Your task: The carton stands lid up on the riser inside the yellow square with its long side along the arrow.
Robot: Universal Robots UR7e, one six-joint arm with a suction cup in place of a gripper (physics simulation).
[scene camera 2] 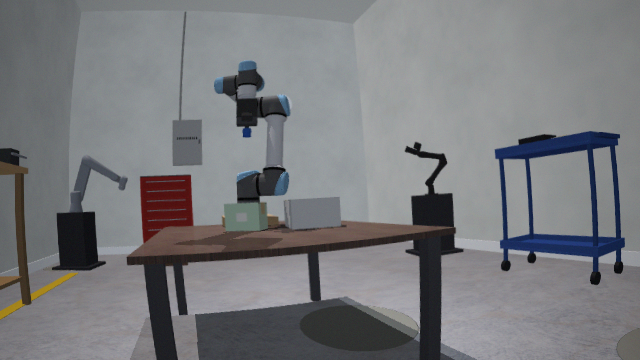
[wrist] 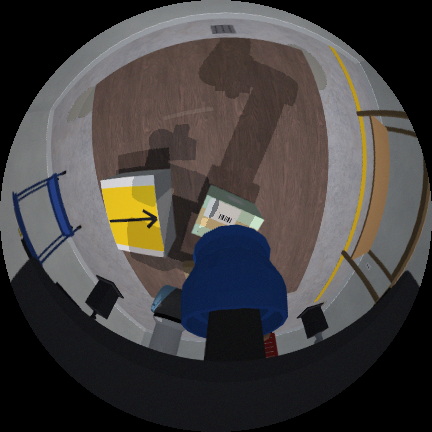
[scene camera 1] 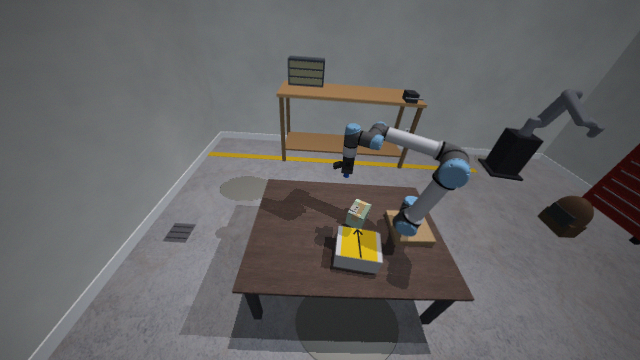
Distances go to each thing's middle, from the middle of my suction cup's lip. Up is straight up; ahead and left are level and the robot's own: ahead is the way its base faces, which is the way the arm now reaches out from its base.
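The pale green carton [scene camera 2: 240, 216] is 20 mm to the right of my suction cup, 130 mm behind it and 330 mm below it. Going by their middles, that carton is the nearest to my suction cup of the things named here. There's a white riser [scene camera 1: 356, 249] as well, and that's 260 mm to the left of my suction cup, 130 mm behind it and 330 mm below it.
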